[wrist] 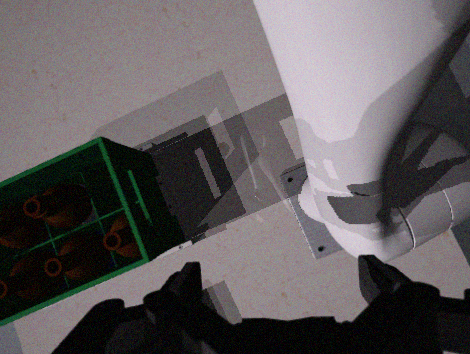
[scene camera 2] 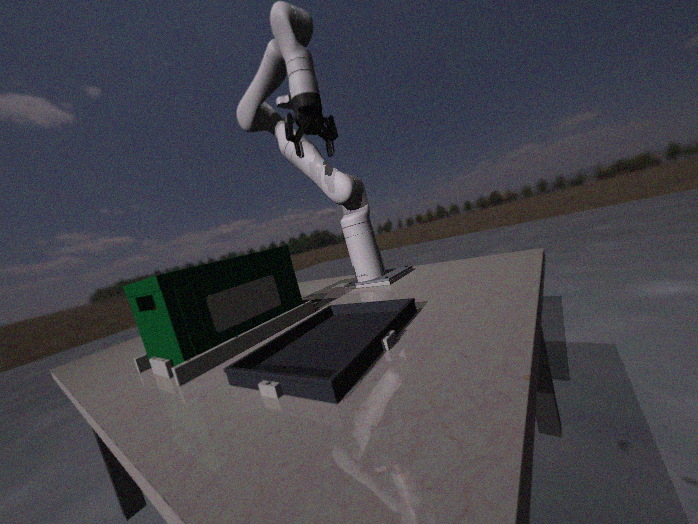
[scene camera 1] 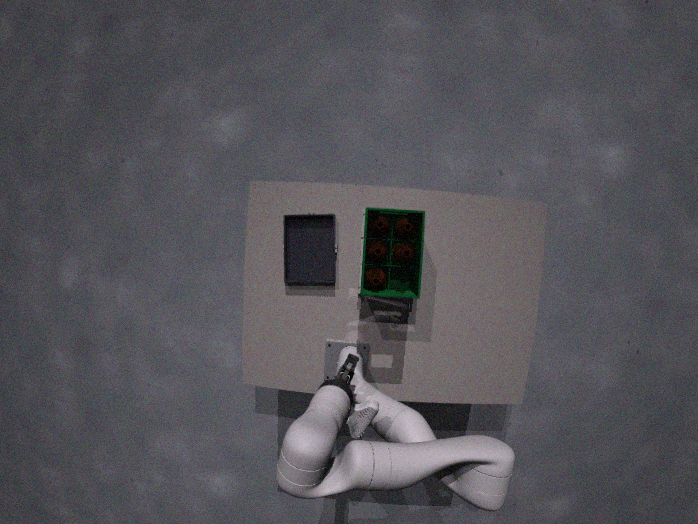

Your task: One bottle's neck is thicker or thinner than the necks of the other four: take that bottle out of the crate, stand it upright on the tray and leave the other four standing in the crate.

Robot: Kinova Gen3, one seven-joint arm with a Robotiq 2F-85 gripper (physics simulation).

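Frame: origin at the arm's base, x ahead, y left, z up, level; millimetres.
Seen in the pictures: gripper, between the fingertips: [wrist: 277, 275] [scene camera 2: 316, 156] [scene camera 1: 345, 374]; arm's base, origin of its link: [scene camera 2: 370, 277].
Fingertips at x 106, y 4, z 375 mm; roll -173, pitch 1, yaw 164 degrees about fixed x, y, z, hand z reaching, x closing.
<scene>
Pixels of each thing's top centre, then the offset from my fingertips to it. "spot": a spot on its surface instead. Level surfaces: height alone.
- green crate, centre of its top: [wrist: 36, 237] [scene camera 2: 212, 263] [scene camera 1: 393, 253] dx +309, dy -95, dz -215 mm
- dark tray, a spot on its surface: [scene camera 2: 321, 344] [scene camera 1: 314, 245] spot: dx +302, dy +184, dz -385 mm
- table, height of its surface: dz -390 mm
- low pale rail, a spot on its surface: [scene camera 2: 225, 349] spot: dx +377, dy +13, dz -371 mm
The green crate [scene camera 1: 392, 294] [scene camera 2: 149, 321] [wrist: 124, 200] stands upright on the table, with two columns of three compartments. Five brown bottles stand in it: back left [scene camera 1: 381, 224], back right [scene camera 1: 404, 225], middle left [scene camera 1: 377, 249] [wrist: 53, 267], middle right [scene camera 1: 403, 251] [wrist: 32, 207] and front left [scene camera 1: 374, 277] [wrist: 112, 241]. The front right compartment holds no bottle. I cannot tell which neck differs. The dark tray [scene camera 1: 310, 251] [scene camera 2: 321, 344] lies left of the crate in scene camera 1, with no bottle on it. My gripper [scene camera 1: 352, 357] [scene camera 2: 315, 152] [wrist: 277, 275] is open and empty, high above the robot's base.
The arm's base plate [scene camera 1: 332, 369] [wrist: 320, 240] is at the near side of the table [scene camera 1: 479, 315] [scene camera 2: 451, 451]. A low pale rail [scene camera 2: 225, 349] runs beside the crate on the tray's side. Small pale blocks [scene camera 2: 269, 389] [scene camera 2: 389, 340] touch the tray's outer walls.
</scene>
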